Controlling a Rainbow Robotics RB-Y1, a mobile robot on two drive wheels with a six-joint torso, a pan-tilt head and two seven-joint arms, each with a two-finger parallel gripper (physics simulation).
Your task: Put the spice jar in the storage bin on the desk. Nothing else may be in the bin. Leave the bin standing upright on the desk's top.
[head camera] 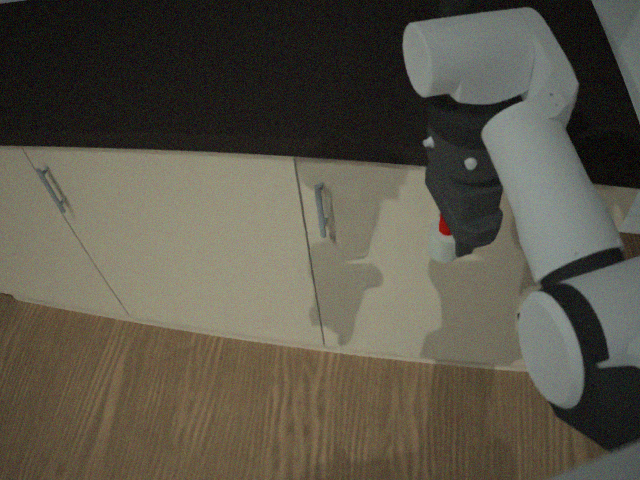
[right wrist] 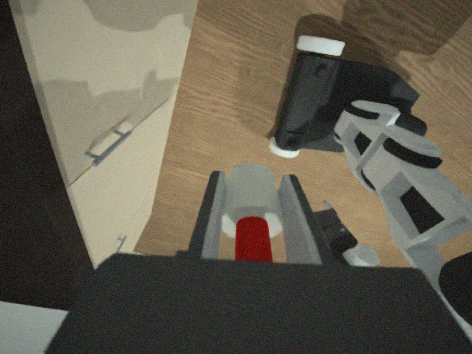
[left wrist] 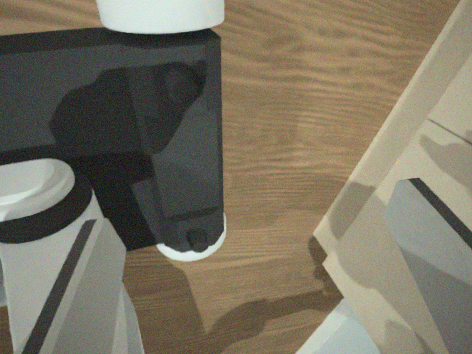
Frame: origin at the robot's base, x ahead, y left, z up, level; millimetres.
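Where they show: left gripper, fingertip midpoint: (right wrist: 312,203) (left wrist: 253,216); right gripper, fingertip midpoint: (head camera: 456,239) (right wrist: 252,182).
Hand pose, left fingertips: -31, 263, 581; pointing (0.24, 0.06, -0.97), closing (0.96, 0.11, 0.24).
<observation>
Each offset is from my left fingertips to the top centre of the thing, as dx, dy, dz. "spot": to the spot under its first point. Level surfaces: height alone.
The spice jar @[+366, -430, +434] (head camera: 442,248) (right wrist: 251,192), a whitish cylinder with a red part, is held between the fingers of my right gripper (right wrist: 252,182). In the head camera view the jar shows below the dark gripper body, in front of the cabinet fronts in the picture. My right gripper is shut on it. My left gripper (left wrist: 253,216) is open, its two fingers wide apart with no object between them. The desk's dark top (head camera: 180,77) (right wrist: 30,150) crosses the upper part of the head camera view. The storage bin does not show in these views.
Beige cabinet fronts (head camera: 206,232) (right wrist: 135,60) with grey handles @[spot: +638, -304, +173] (head camera: 321,209) (right wrist: 110,145) stand below the dark top. Wood floor @[dz -580] (head camera: 180,403) (left wrist: 280,125) lies in front. My dark wheeled base (left wrist: 190,125) (right wrist: 310,100) stands near the cabinets.
</observation>
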